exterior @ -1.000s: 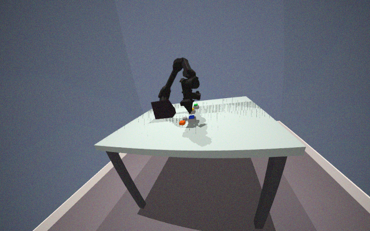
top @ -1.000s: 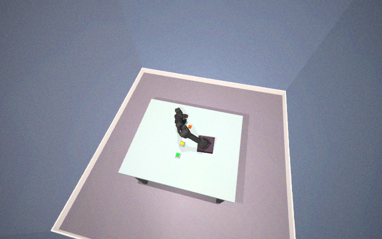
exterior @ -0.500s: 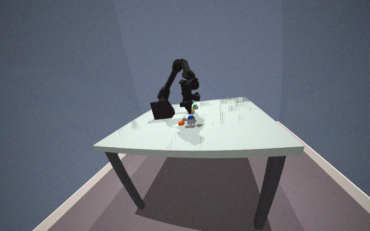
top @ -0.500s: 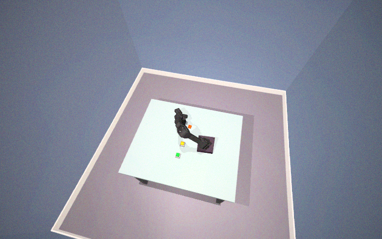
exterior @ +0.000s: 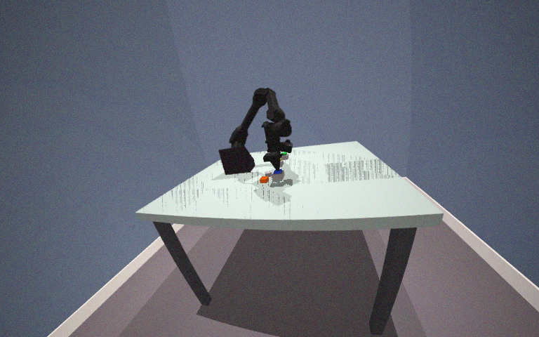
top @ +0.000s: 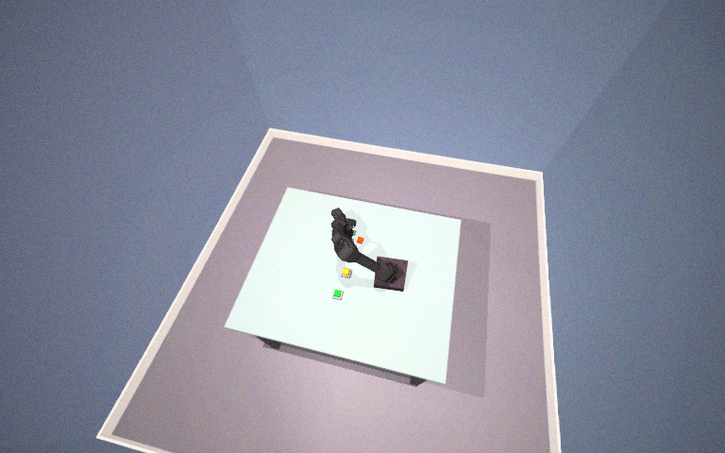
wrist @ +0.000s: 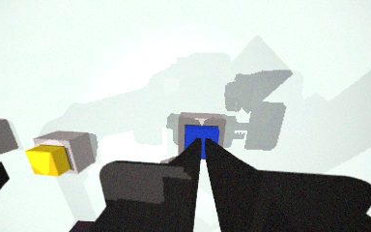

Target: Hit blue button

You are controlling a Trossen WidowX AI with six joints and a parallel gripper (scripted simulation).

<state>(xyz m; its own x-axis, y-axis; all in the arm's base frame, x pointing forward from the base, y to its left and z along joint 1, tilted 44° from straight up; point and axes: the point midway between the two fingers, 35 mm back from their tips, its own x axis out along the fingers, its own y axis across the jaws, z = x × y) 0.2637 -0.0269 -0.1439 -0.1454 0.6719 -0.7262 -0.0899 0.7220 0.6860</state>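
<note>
My gripper tip is now 10 mm above the blue button. Also, from my gripper tip: yellow button (50 mm behind, 180 mm to the left); orange block (60 mm behind, 40 mm to the right, 30 mm below); green button (50 mm behind, 300 mm to the left).
</note>
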